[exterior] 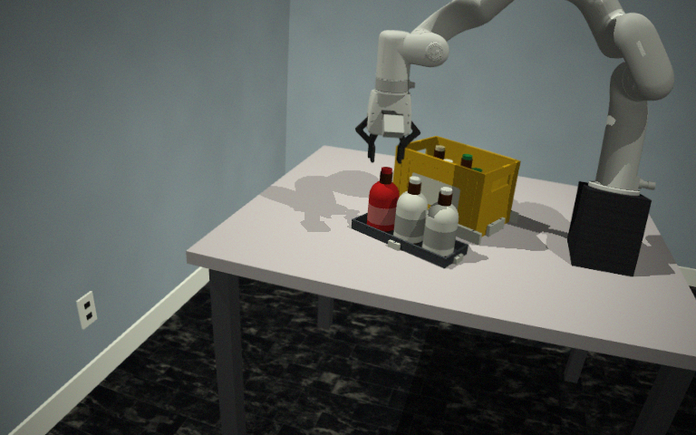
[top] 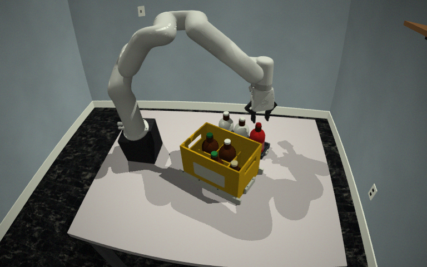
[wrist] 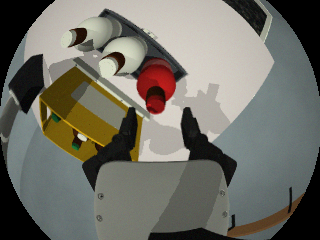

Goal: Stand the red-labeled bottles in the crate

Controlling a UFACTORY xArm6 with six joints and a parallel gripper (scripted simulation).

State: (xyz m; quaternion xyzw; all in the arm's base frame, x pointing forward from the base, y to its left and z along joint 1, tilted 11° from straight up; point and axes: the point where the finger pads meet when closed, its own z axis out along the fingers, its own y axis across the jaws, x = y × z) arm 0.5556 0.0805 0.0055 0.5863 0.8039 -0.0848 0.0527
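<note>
Right now the red-labeled bottle is 11 cm below my hand. Also, from my hand: crate (17 cm to the right, 16 cm behind, 11 cm below).
</note>
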